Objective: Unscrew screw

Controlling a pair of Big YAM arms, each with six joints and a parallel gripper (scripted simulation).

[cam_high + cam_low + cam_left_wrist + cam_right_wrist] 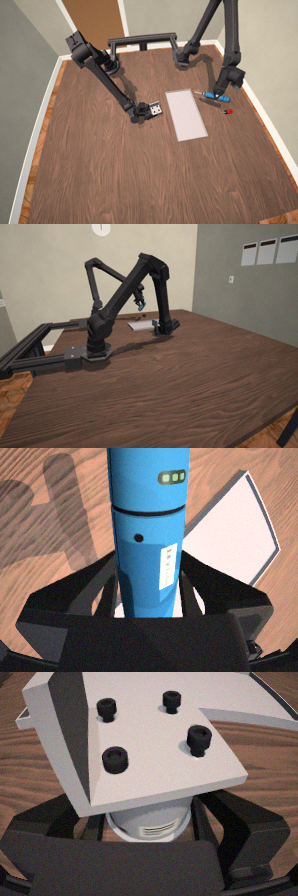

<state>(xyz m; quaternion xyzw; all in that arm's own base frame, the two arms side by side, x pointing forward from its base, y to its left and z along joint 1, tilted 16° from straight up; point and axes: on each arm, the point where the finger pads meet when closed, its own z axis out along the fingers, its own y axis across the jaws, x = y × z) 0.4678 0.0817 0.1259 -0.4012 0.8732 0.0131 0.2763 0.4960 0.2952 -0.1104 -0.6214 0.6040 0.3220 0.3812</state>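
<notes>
My right hand is 1 cm below the joint module body. Also, from my right hand: bracket 5 cm above; then flat tray 23 cm to the left, 3 cm ahead, 2 cm below; then small red-handled screwdriver 57 cm to the left, 7 cm ahead, 1 cm below.
</notes>
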